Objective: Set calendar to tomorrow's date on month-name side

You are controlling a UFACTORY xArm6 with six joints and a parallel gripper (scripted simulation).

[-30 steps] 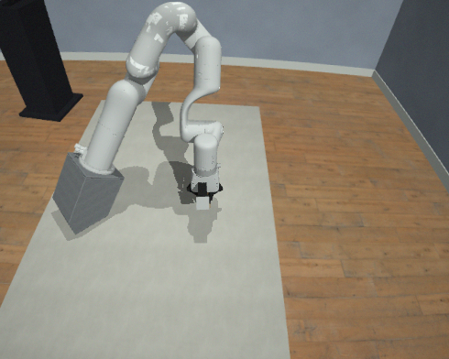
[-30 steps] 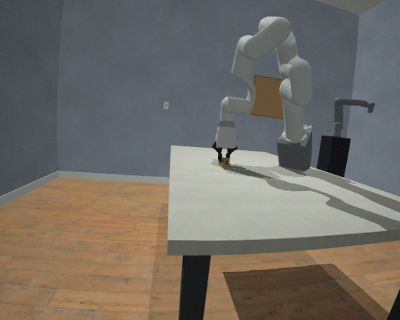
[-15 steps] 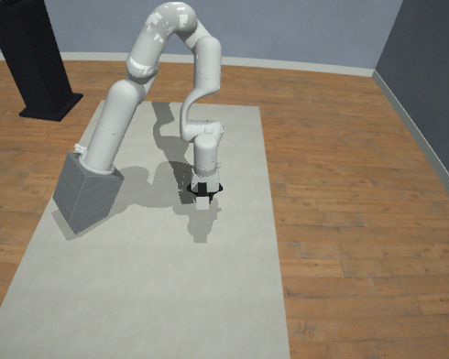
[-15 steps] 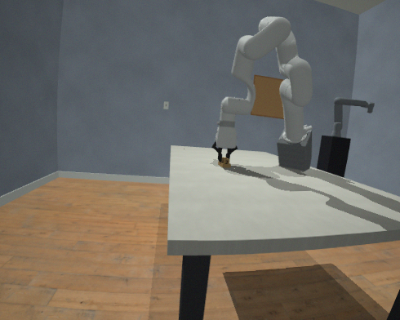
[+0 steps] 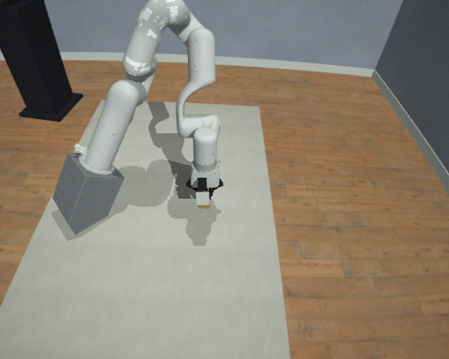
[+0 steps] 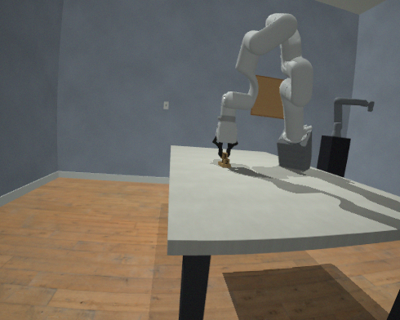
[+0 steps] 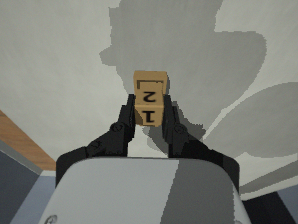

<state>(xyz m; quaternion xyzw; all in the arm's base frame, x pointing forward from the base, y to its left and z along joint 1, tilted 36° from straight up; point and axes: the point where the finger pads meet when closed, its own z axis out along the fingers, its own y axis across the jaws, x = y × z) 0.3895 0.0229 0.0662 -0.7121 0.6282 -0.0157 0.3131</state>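
The wooden calendar tray lies 1 cm behind my hand, 2 cm to the left of it and 6 cm below it. Round my hand: wooden digit cube: 1 cm below.
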